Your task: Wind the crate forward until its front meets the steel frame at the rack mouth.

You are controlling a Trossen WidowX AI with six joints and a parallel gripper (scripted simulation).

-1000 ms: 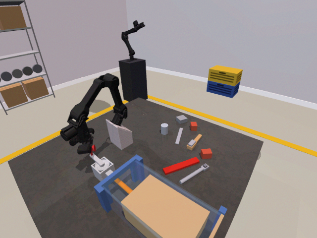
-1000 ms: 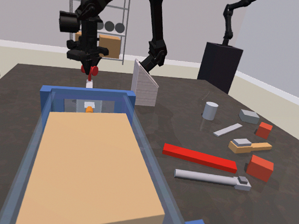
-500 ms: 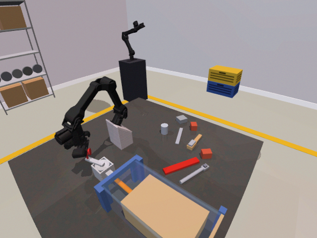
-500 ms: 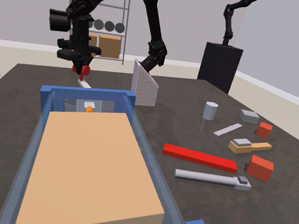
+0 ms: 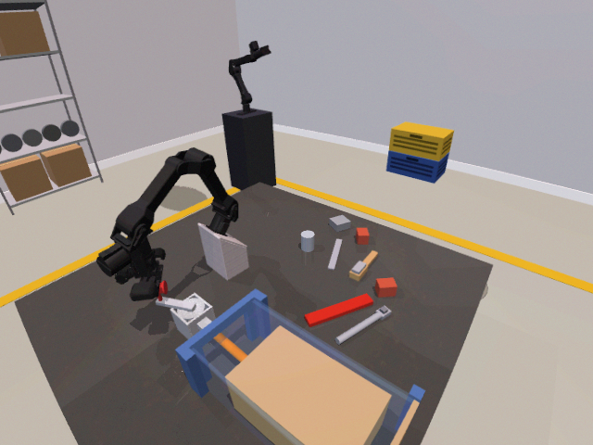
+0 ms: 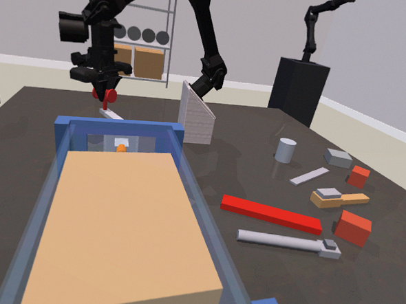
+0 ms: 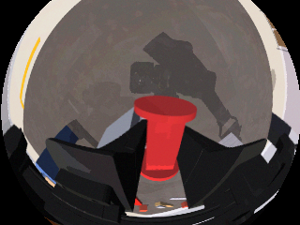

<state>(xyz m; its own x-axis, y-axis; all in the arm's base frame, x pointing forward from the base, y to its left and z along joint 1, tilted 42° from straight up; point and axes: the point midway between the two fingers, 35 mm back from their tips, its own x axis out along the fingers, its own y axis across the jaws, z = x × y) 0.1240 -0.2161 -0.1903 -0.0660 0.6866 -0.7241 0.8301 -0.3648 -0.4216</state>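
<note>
Now: the winch handle 3 cm ahead of my gripper tip, 2 cm to the left of it and 2 cm below it. Also, from my gripper tip: white winch 7 cm ahead, 5 cm to the left, 10 cm below; clear-panelled cubby 49 cm ahead, 10 cm to the left, 1 cm below; red knob 1 cm above.
</note>
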